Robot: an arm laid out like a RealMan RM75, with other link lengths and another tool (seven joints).
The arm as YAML. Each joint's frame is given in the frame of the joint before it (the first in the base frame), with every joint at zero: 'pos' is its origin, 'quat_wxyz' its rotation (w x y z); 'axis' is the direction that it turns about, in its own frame. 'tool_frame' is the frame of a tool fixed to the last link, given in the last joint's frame.
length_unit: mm
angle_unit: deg
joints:
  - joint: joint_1
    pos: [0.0, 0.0, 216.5]
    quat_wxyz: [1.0, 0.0, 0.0, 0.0]
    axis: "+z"
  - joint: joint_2
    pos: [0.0, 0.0, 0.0]
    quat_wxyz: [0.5, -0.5, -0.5, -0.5]
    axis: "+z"
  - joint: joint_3
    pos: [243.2, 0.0, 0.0]
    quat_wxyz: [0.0, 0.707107, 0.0, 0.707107]
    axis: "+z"
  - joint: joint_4
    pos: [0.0, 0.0, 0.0]
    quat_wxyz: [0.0, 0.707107, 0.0, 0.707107]
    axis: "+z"
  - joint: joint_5
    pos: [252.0, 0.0, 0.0]
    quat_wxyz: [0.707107, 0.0, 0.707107, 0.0]
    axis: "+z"
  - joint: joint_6
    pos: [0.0, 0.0, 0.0]
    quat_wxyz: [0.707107, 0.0, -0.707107, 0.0]
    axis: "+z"
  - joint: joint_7
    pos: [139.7, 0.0, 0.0]
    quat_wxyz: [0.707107, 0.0, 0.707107, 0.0]
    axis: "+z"
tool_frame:
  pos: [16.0, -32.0, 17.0]
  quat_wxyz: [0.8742, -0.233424, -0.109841, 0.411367]
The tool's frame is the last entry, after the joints.
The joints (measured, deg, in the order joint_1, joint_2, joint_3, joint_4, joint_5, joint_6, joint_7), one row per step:
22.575 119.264 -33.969 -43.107 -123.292 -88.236 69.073
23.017 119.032 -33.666 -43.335 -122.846 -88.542 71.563
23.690 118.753 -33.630 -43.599 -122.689 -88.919 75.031
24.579 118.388 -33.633 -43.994 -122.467 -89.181 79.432
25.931 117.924 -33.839 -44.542 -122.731 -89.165 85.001
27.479 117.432 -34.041 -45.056 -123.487 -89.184 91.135
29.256 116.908 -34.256 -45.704 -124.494 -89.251 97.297
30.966 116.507 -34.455 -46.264 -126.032 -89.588 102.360
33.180 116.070 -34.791 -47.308 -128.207 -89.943 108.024
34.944 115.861 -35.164 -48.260 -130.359 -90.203 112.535
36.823 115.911 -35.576 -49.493 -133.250 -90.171 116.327
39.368 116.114 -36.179 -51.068 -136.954 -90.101 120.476
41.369 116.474 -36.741 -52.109 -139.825 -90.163 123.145
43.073 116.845 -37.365 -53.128 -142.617 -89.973 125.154
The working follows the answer.
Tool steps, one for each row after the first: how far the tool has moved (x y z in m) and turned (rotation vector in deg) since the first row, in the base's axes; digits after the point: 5 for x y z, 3 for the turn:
-0.00185 0.00420 0.00440 0.015 1.308 -1.567
-0.00471 0.00952 0.00794 -0.632 2.717 -3.612
-0.00840 0.01686 0.01269 -1.308 4.336 -6.207
-0.01352 0.02716 0.01747 -2.371 5.674 -9.415
-0.01887 0.03772 0.02144 -3.811 6.841 -13.068
-0.02575 0.04902 0.02576 -5.225 7.662 -16.541
-0.03252 0.05795 0.02785 -6.847 7.738 -19.286
-0.04245 0.06925 0.03117 -8.391 7.031 -22.055
-0.05029 0.07753 0.03271 -9.565 5.994 -24.394
-0.05868 0.08591 0.03327 -10.242 3.930 -26.215
-0.07153 0.09663 0.03362 -10.662 1.016 -27.814
-0.08255 0.10377 0.03170 -11.059 -1.343 -28.582
-0.09185 0.10998 0.03035 -10.940 -3.895 -29.038

Tool pose at each row, in the base's axes (x y z in m, rotation vector in deg; rounded; the steps above come from the unrounded poses):
0.31600 0.34928 0.01170 175.447 28.550 -6.654
0.31415 0.35348 0.01610 176.007 26.226 -8.710
0.31130 0.35881 0.01964 175.983 23.034 -11.066
0.30760 0.36614 0.02439 175.966 19.002 -13.750
0.30248 0.37644 0.02917 175.530 13.966 -16.062
0.29714 0.38700 0.03314 174.599 8.228 -18.148
0.29025 0.39831 0.03746 173.484 2.817 -19.660
0.28348 0.40723 0.03956 171.984 -1.455 -20.041
0.27356 0.41854 0.04287 170.470 -5.705 -19.237
0.26572 0.42681 0.04441 169.242 -9.247 -17.901
0.25732 0.43519 0.04498 168.436 -11.987 -15.001
0.24448 0.44591 0.04532 167.761 -14.390 -10.850
0.23346 0.45305 0.04340 167.109 -15.553 -7.520
0.22416 0.45927 0.04205 166.900 -16.266 -3.825

